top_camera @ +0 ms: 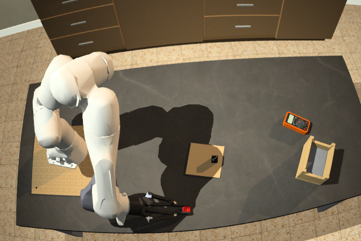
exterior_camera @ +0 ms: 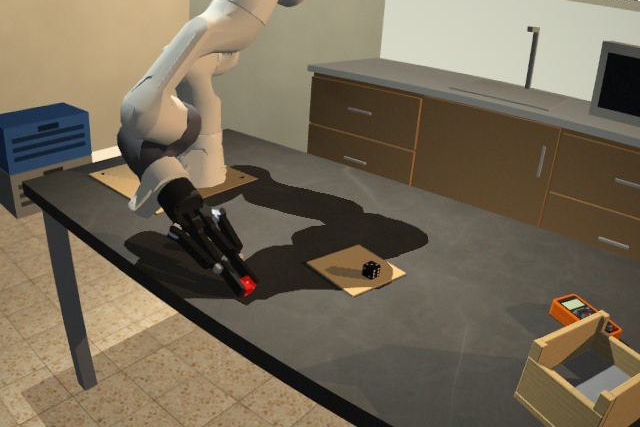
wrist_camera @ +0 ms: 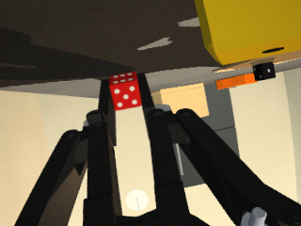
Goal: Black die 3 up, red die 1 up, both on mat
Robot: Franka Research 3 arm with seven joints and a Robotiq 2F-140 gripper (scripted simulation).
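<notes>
My gripper is now 150 mm past the yellow die, 40 mm to the right of it and 20 mm above it. Round my hand: black die (150 mm ahead, 200 mm to the left, 10 mm below); then tan mat (120 mm ahead, 210 mm to the left, 30 mm below); then red die (20 mm ahead, 10 mm below).
</notes>
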